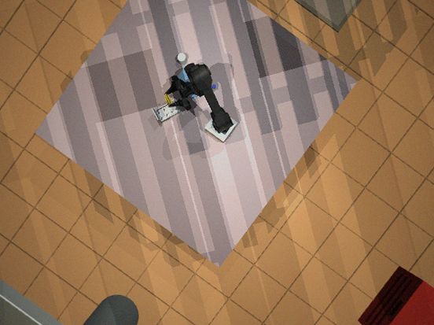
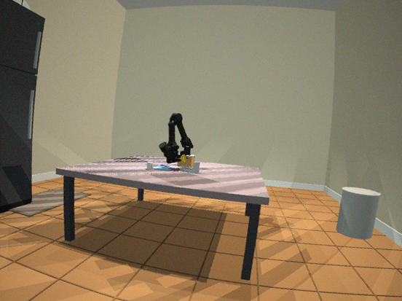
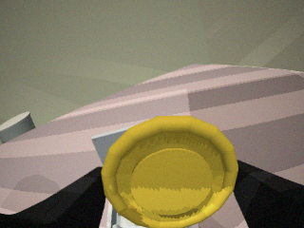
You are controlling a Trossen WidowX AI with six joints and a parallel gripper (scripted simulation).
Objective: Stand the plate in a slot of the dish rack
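Right now my gripper tip is 1 cm past the grey dish rack, 4 cm to the right of it and 7 cm above it. Also, from my gripper tip: yellow plate (1 cm to the right).
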